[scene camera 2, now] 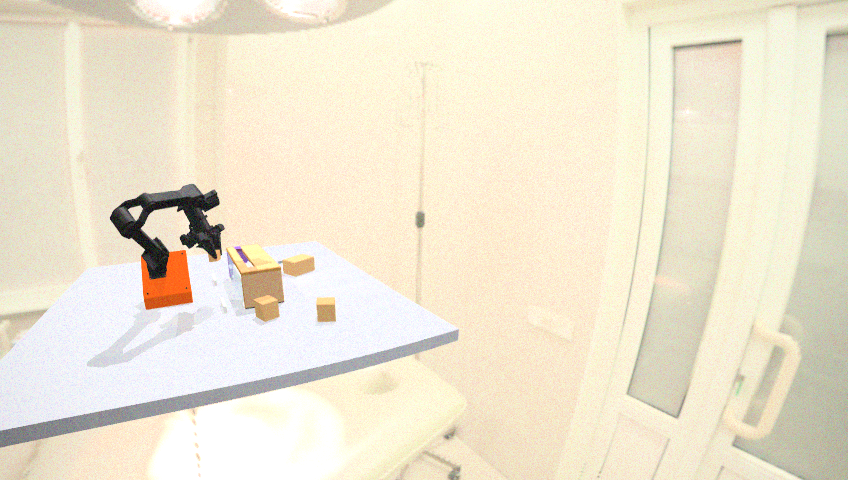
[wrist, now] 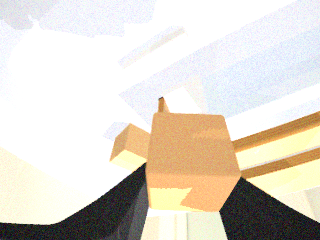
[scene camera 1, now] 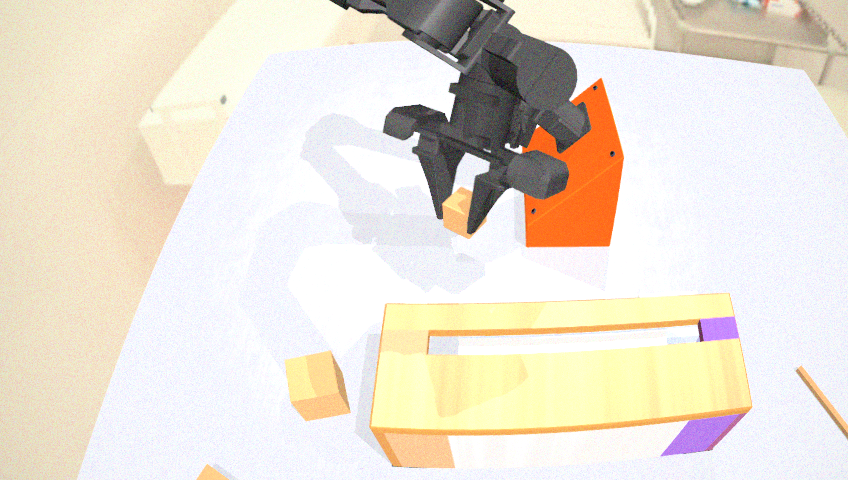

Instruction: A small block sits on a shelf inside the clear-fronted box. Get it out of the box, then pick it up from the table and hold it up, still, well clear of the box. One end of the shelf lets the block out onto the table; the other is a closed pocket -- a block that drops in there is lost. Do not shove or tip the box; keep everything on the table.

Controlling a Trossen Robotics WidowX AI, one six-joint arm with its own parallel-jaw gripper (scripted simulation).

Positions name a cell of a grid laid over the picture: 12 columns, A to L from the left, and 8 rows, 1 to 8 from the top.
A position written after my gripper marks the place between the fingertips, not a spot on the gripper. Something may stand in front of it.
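My gripper in scene camera 2 (D5), a wooden box in scene camera 2 (D5). My gripper in the wrist view (G6), the box in the wrist view (J4). My gripper in scene camera 1 (G4), the box in scene camera 1 (I7).
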